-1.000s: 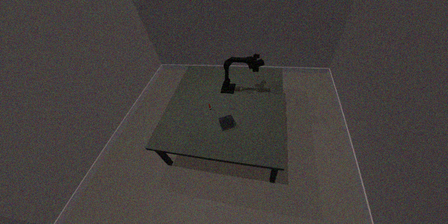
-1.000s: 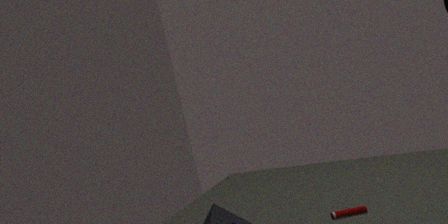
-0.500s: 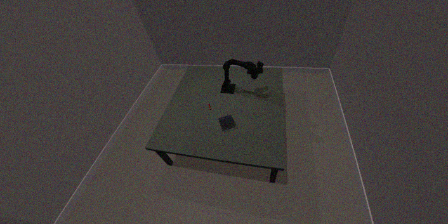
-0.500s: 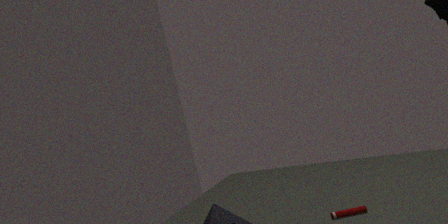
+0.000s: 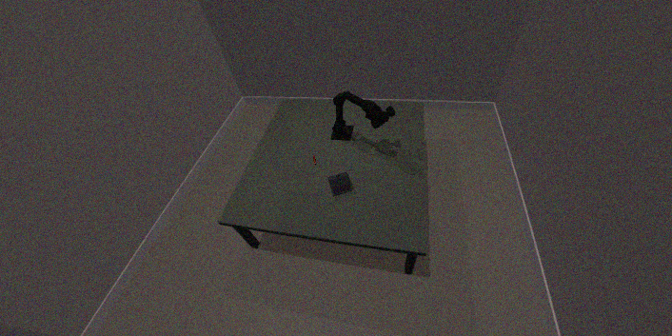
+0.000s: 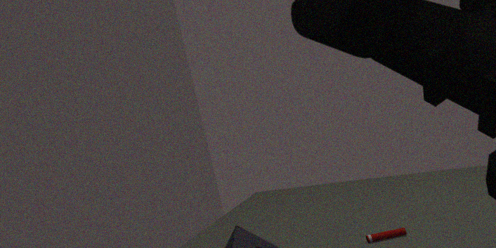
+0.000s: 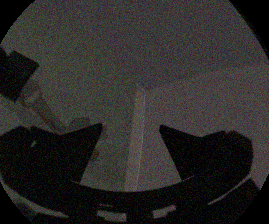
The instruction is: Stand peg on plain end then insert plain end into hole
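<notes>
Now: gripper tip 49 cm to the left of the peg, 30 cm short of it and 22 cm above it. Also, from my gripper tip: sloped panel: 45 cm ahead, 25 cm to the right, 17 cm below.
</notes>
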